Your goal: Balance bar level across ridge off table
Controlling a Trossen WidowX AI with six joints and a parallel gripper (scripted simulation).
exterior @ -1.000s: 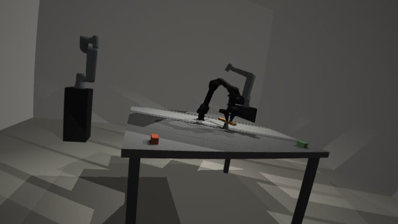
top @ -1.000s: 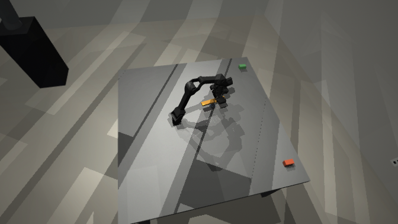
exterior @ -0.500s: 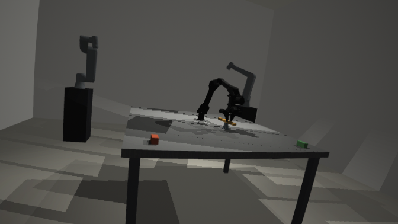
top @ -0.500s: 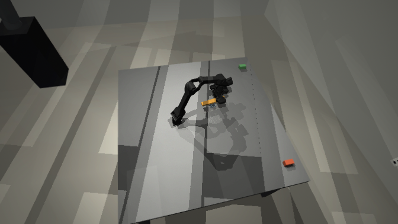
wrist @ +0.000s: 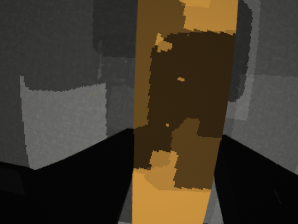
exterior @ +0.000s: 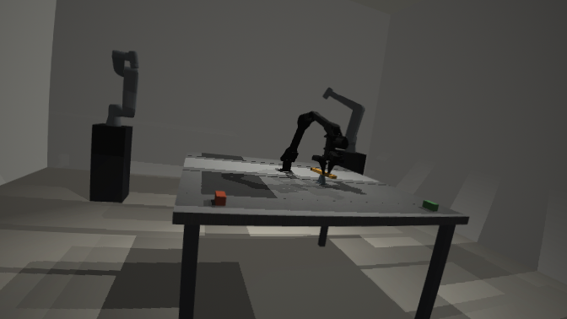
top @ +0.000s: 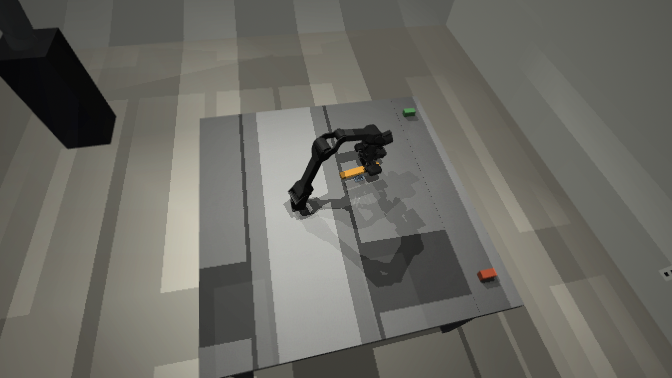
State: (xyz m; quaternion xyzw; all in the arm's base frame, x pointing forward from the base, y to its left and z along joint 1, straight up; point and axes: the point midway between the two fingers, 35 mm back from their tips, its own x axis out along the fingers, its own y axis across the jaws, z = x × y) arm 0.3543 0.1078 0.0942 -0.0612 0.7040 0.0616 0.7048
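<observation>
Right now my gripper tip is 30 mm past the orange bar. Round my gripper tip: green block 390 mm ahead, 390 mm to the left, 40 mm below; then red block 390 mm ahead, 610 mm to the right, 40 mm below.
</observation>
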